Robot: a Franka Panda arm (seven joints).
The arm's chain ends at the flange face. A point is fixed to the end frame.
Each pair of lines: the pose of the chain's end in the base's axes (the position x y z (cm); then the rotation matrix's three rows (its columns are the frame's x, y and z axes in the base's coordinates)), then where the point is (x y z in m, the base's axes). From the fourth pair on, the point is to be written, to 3 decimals.
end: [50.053 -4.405 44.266], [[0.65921 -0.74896 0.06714], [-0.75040 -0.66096 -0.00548], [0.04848 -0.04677 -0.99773]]
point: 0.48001 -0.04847 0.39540
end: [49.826 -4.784 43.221], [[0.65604 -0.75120 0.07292], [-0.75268 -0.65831 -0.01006], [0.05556 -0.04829 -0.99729]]
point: 0.47800 -0.05239 0.38485
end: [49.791 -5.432 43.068], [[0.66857 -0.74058 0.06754], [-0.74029 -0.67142 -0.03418], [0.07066 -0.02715 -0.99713]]
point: 0.47746 -0.06040 0.38357
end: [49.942 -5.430 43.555], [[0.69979 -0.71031 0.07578], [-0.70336 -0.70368 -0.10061], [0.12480 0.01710 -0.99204]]
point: 0.480 -0.065 0.389
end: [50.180 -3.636 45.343], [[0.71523 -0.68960 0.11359], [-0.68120 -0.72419 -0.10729], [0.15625 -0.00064 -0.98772]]
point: 0.484 -0.048 0.406
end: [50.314 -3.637 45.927], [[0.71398 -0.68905 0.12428], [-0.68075 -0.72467 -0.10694], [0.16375 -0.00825 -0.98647]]
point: 0.486 -0.048 0.412
